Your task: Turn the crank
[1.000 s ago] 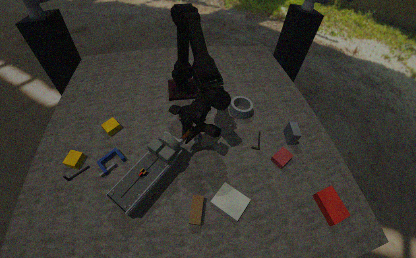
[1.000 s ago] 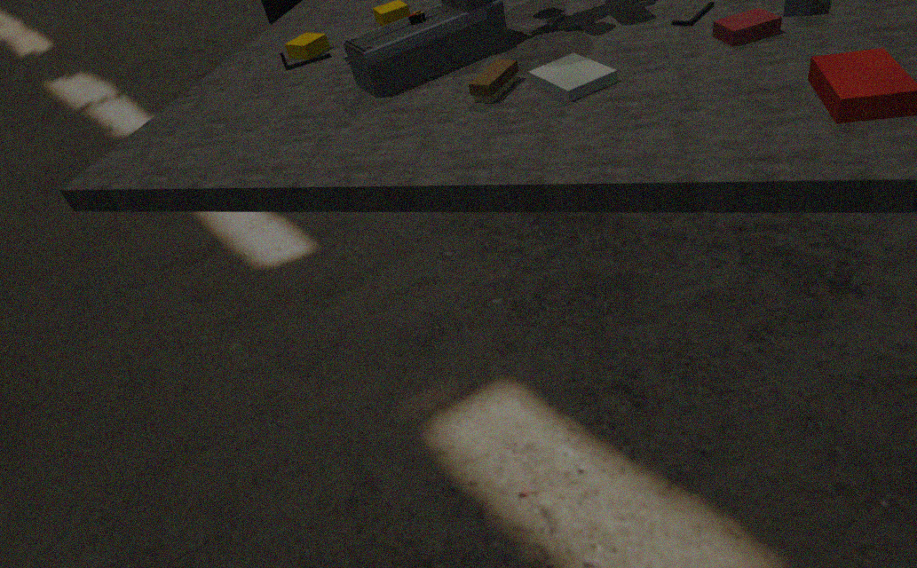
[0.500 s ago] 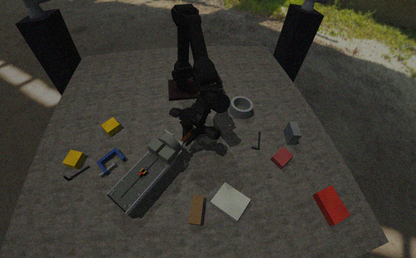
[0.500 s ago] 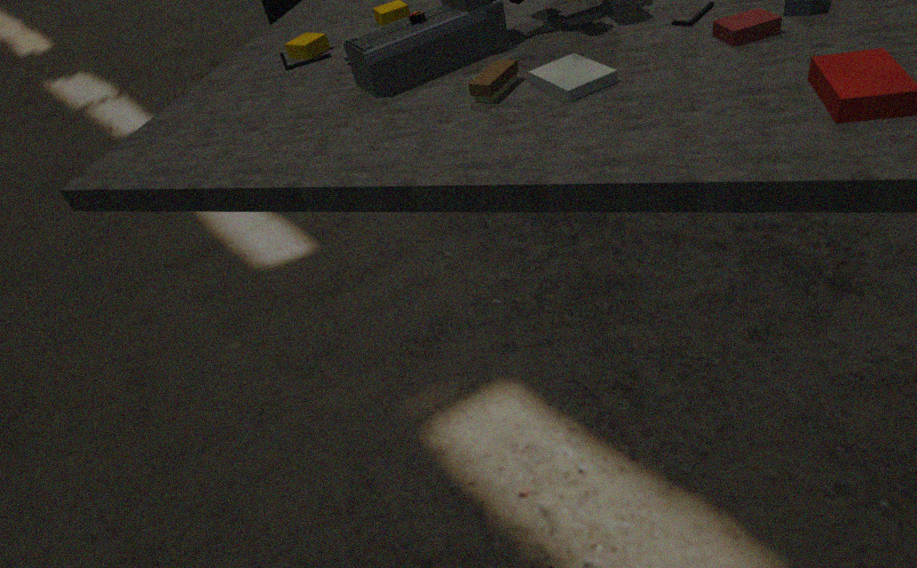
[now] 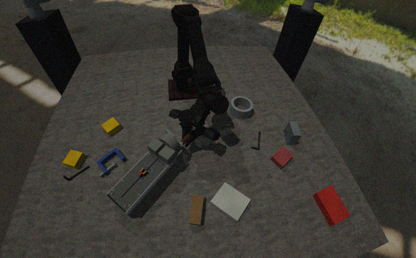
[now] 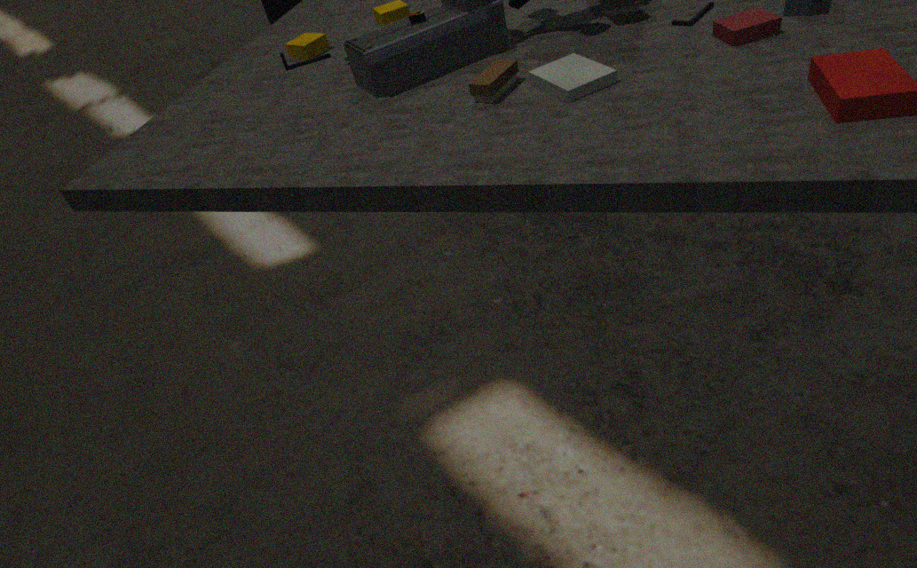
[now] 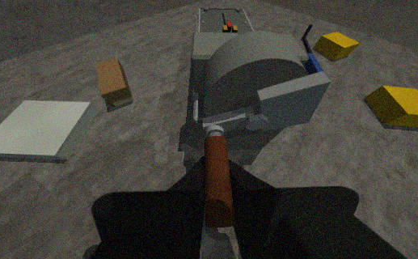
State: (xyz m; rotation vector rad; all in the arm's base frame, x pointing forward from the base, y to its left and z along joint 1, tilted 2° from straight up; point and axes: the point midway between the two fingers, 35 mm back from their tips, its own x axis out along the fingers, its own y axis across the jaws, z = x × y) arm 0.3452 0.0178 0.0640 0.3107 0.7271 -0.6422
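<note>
Now: gripper tip 13 cm to the left of the red pointer, 12 cm short of it and 3 cm below it. Round my gripper tip: white plate 20 cm ahead, 14 cm to the left, 4 cm below; brown crank handle 3 cm above, 1 cm to the left, 1 cm behind; brown block 22 cm ahead, 4 cm below, 3 cm to the left.
</note>
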